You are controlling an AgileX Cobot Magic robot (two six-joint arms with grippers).
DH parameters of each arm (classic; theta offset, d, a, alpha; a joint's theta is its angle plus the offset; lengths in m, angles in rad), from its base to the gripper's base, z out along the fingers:
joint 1: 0 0.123 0 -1.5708
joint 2: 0.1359 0 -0.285 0
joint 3: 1.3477 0 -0.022 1.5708
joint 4: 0 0.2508 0 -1.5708
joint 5: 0 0 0.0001 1.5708
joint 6: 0 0.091 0 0
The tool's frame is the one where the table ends.
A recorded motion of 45 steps. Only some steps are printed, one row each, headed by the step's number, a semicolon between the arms.
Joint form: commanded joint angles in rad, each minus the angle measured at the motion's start. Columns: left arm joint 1, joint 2, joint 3, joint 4, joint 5, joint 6; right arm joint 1, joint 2, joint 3, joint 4, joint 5, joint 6.
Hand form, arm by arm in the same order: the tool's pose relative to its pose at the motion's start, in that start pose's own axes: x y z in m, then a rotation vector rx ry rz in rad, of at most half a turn. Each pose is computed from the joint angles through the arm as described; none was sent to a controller.
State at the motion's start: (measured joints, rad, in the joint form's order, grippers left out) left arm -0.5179 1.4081 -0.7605 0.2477 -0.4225 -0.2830; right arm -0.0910 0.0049 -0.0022 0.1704 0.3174 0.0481
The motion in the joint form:
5: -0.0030 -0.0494 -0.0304 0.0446 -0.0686 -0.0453; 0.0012 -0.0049 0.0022 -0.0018 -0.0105 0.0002
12: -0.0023 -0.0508 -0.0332 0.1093 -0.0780 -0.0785; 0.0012 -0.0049 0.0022 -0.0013 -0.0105 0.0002
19: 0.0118 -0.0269 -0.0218 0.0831 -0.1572 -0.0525; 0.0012 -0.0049 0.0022 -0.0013 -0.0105 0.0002
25: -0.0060 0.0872 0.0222 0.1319 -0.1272 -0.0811; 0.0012 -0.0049 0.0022 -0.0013 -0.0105 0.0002
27: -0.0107 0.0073 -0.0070 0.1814 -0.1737 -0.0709; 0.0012 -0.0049 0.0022 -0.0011 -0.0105 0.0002
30: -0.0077 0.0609 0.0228 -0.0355 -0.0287 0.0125; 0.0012 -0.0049 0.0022 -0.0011 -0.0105 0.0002
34: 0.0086 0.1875 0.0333 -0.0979 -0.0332 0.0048; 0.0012 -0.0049 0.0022 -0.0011 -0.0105 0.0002
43: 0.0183 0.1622 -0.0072 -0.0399 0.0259 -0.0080; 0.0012 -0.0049 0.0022 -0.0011 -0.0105 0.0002
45: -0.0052 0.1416 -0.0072 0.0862 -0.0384 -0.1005; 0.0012 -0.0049 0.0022 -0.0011 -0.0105 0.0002
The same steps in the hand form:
5: -0.0289 -0.0067 -0.0090 0.0473 -0.1384 0.0044; -0.0004 0.0000 -0.0001 -0.0017 -0.0129 -0.0019
12: -0.0300 -0.0095 -0.0094 0.0772 -0.1415 0.0309; -0.0004 0.0000 -0.0001 -0.0018 -0.0129 -0.0014
19: -0.0271 -0.0056 -0.0060 0.0767 -0.1864 0.0267; -0.0004 0.0000 -0.0001 -0.0018 -0.0129 -0.0014
25: 0.0231 -0.0077 0.0141 0.0998 0.0078 0.0205; -0.0004 0.0000 -0.0001 -0.0018 -0.0129 -0.0014
27: -0.0118 -0.0161 0.0004 0.1489 -0.1360 0.0887; -0.0004 0.0000 -0.0001 -0.0019 -0.0129 -0.0013
30: 0.0219 0.0006 0.0096 -0.0047 0.0521 -0.0264; -0.0004 0.0000 -0.0001 -0.0019 -0.0129 -0.0013
34: 0.0616 0.0123 0.0279 -0.0610 0.1746 -0.1040; -0.0004 0.0000 -0.0001 -0.0019 -0.0129 -0.0013
43: 0.0468 0.0135 0.0286 -0.0522 0.1725 -0.0628; -0.0004 0.0000 -0.0001 -0.0019 -0.0129 -0.0013
45: 0.0367 -0.0011 0.0266 0.0432 0.1094 -0.0380; -0.0004 0.0000 -0.0001 -0.0019 -0.0129 -0.0013

